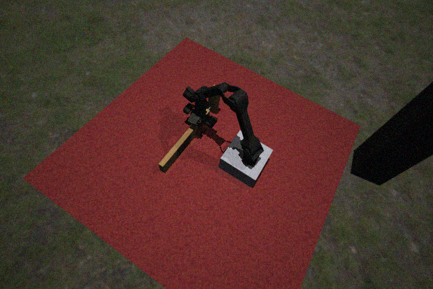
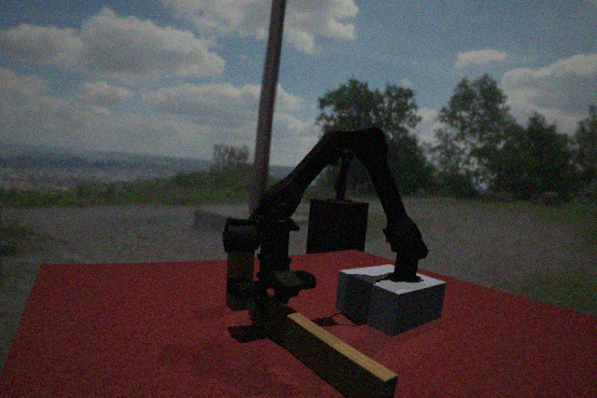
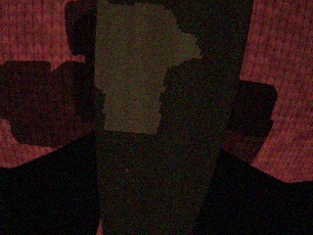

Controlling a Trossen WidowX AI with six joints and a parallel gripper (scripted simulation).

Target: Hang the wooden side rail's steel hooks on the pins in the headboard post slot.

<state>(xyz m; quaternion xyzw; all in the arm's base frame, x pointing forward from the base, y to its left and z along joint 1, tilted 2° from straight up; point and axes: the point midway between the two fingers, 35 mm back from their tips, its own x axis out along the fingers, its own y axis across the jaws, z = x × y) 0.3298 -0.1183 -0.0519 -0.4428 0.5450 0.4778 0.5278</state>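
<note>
My gripper tip is now 20 mm past the wooden headboard post, 150 mm to the left of it and 60 mm below it.
</note>
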